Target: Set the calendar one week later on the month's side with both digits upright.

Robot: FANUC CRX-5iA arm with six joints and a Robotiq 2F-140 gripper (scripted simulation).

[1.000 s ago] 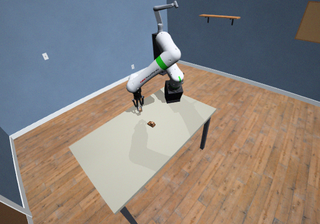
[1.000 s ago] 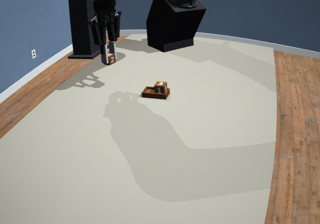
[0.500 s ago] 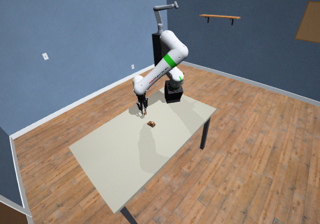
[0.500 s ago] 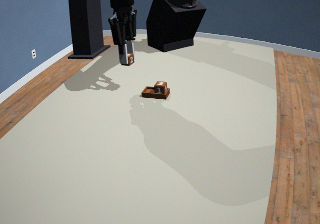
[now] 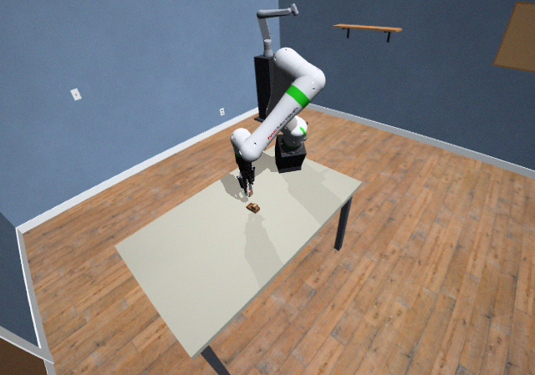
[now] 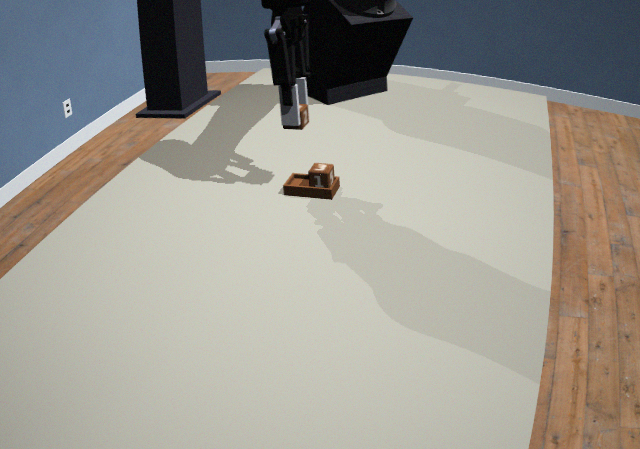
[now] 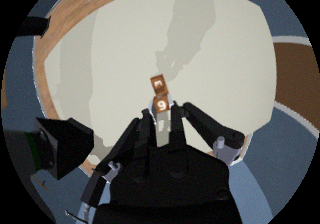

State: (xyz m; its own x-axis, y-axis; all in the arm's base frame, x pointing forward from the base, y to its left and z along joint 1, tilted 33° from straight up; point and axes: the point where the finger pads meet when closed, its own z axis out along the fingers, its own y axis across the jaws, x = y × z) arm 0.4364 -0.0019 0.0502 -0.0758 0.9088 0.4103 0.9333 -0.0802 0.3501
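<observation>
The brown wooden tray lies 20 mm to the left of my hand and 140 mm below it.
</observation>
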